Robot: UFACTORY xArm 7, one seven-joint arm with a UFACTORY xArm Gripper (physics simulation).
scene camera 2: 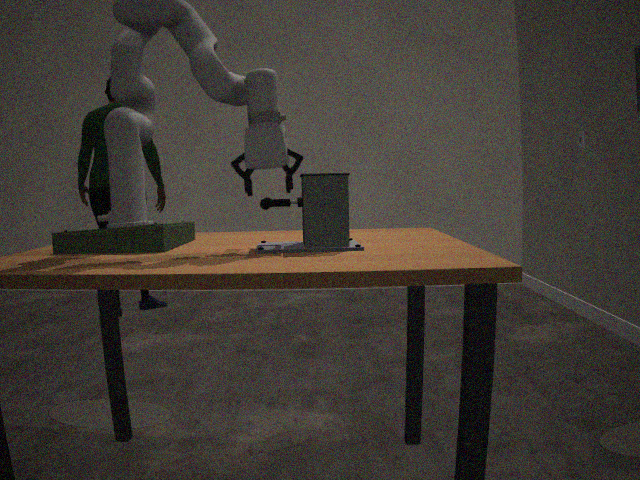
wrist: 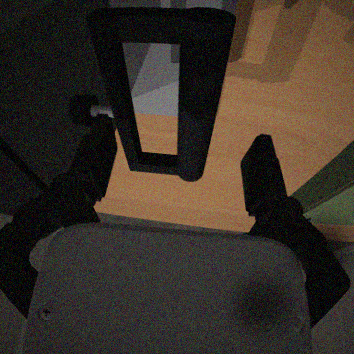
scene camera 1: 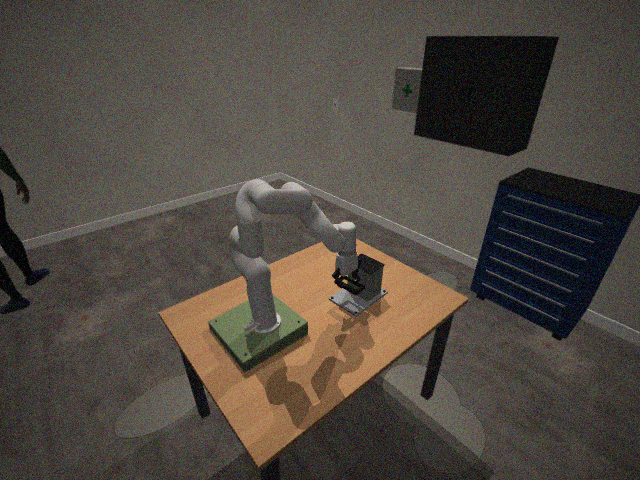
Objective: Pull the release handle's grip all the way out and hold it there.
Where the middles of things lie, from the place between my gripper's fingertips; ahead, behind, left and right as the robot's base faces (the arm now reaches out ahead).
Labels:
Right now the grey base plate (scene camera 1: 355, 305) is 9 cm ahead of my hand and 12 cm below it.

